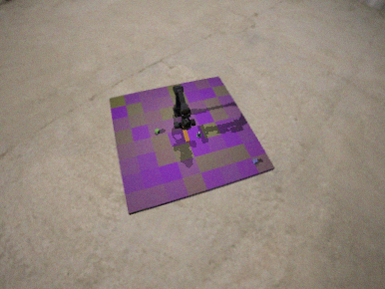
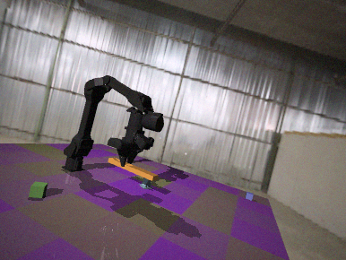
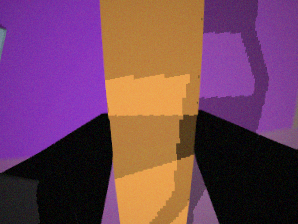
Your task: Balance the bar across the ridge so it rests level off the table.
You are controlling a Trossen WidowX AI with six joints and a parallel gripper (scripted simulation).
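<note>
The orange bar lies 30 mm ahead of my gripper tip. The rest, counted from my gripper tip: green cube 230 mm to the right, 120 mm behind, 80 mm below; then small blue cube 520 mm to the left, 460 mm ahead, 80 mm below.
</note>
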